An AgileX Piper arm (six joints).
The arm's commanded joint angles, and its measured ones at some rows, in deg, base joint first. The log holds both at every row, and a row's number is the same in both.
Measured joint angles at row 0:
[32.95 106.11 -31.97 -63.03 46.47 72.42]
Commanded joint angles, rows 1 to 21:
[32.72 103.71 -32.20 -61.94 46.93 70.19]
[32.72 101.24 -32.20 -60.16 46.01 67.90]
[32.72 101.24 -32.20 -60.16 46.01 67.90]
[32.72 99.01 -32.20 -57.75 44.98 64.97]
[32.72 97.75 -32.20 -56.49 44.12 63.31]
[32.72 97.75 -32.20 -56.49 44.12 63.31]
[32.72 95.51 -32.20 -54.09 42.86 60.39]
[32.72 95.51 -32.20 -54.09 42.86 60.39]
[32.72 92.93 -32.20 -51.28 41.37 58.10]
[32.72 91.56 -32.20 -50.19 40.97 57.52]
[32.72 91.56 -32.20 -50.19 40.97 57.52]
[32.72 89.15 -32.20 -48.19 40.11 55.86]
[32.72 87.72 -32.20 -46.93 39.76 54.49]
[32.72 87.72 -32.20 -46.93 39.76 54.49]
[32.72 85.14 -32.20 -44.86 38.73 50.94]
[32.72 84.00 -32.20 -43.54 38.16 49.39]
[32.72 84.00 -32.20 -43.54 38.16 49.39]
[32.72 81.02 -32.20 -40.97 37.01 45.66]
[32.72 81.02 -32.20 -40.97 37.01 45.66]
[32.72 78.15 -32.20 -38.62 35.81 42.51]
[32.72 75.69 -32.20 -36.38 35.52 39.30]
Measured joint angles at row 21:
[32.95 79.13 -31.97 -39.48 36.21 44.46]
